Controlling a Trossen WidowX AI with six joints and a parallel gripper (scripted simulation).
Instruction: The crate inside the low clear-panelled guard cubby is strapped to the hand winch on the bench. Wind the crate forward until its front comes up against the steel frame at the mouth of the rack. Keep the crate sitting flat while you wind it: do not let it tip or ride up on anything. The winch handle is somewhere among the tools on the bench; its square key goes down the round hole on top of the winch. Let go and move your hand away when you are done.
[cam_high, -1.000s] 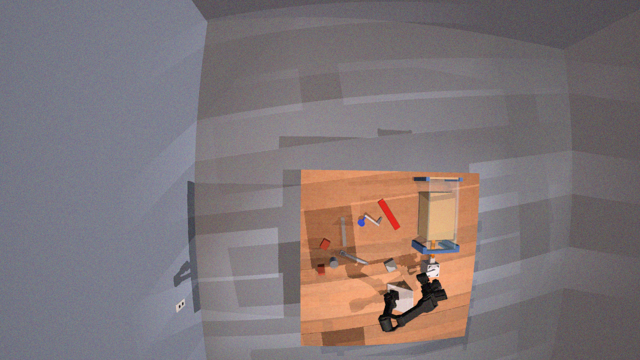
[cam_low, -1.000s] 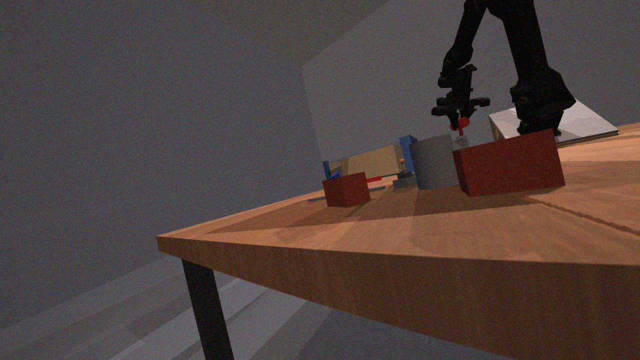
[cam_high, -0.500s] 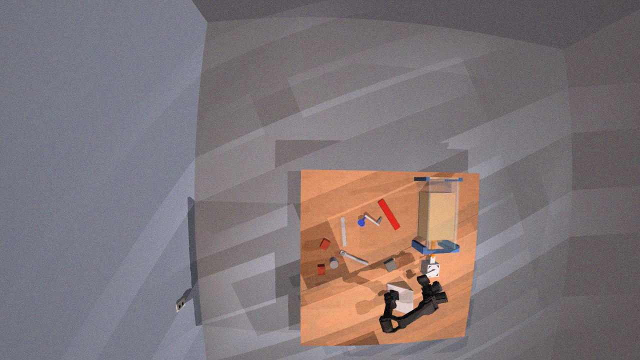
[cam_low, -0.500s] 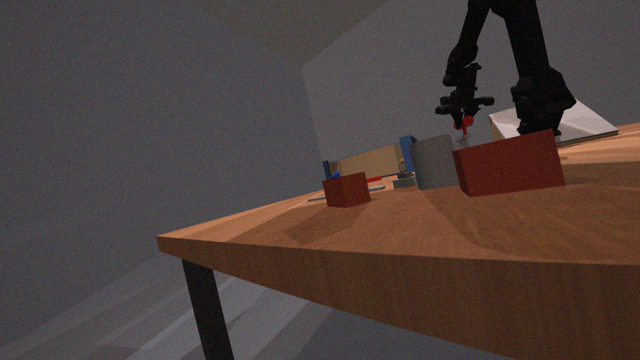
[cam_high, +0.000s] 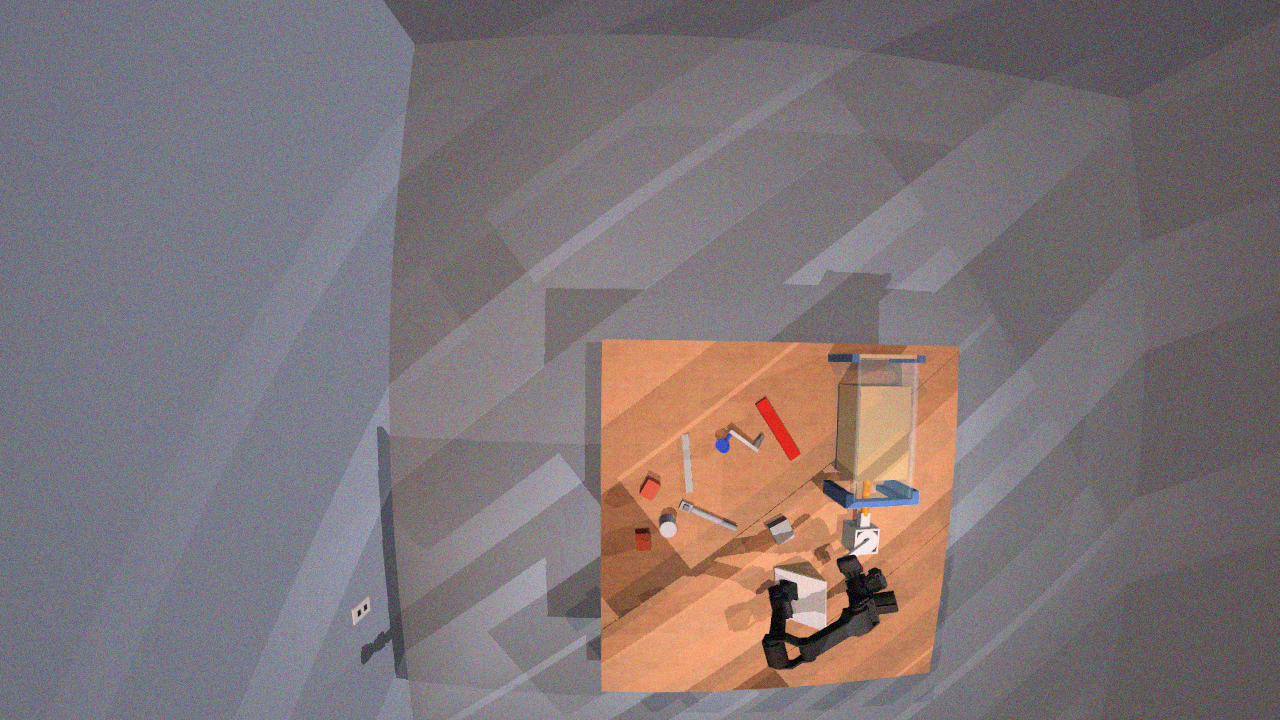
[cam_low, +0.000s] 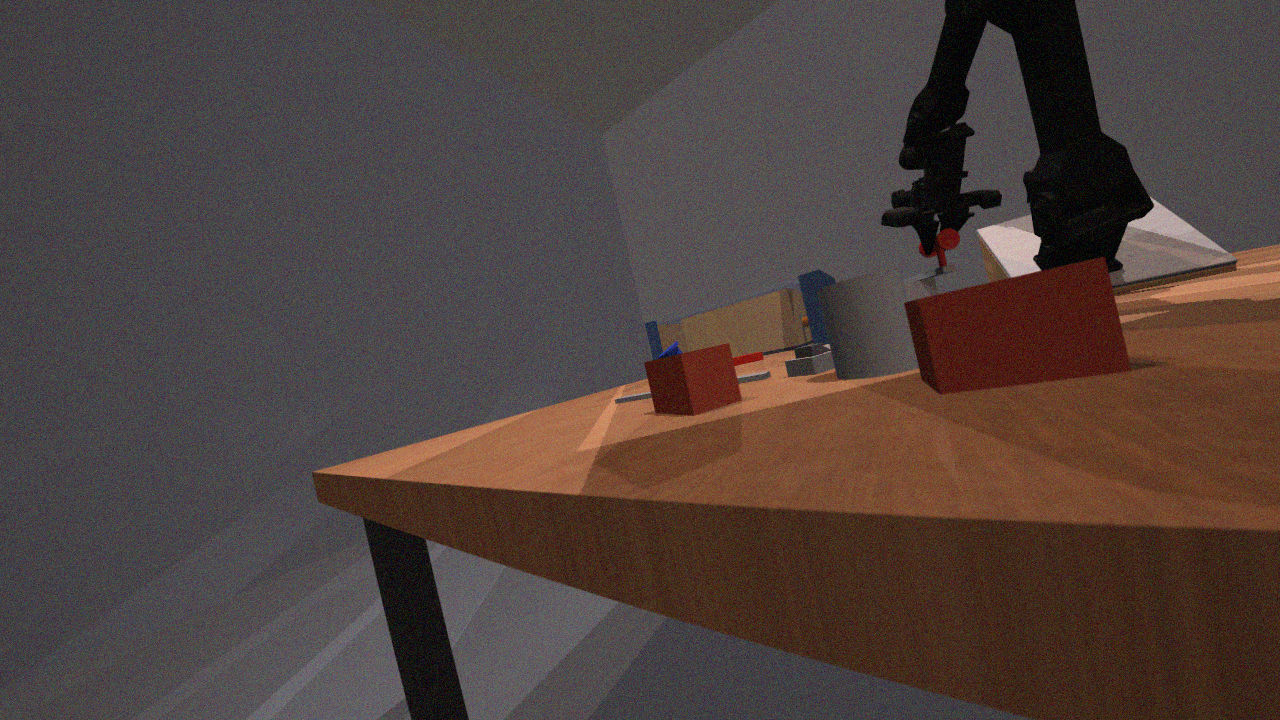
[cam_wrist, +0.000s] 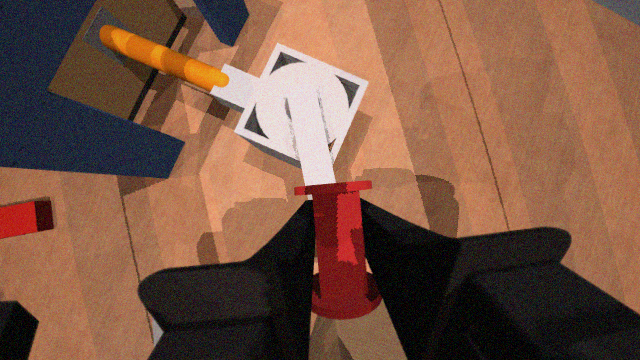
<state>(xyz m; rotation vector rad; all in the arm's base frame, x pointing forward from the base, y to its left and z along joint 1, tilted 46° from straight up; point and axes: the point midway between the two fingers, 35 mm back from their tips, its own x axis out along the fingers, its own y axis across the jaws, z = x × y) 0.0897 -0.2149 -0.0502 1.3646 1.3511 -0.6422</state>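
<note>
Right now my gripper tip is 3 cm above the red-knobbed crank, 2 cm to the left of it and 1 cm short of it. Round my gripper tip: grey winch 10 cm below, 8 cm to the right, 3 cm ahead; then blue steel frame 20 cm ahead, 9 cm to the right, 3 cm below; then red grip 1 cm to the left, 1 cm behind.
</note>
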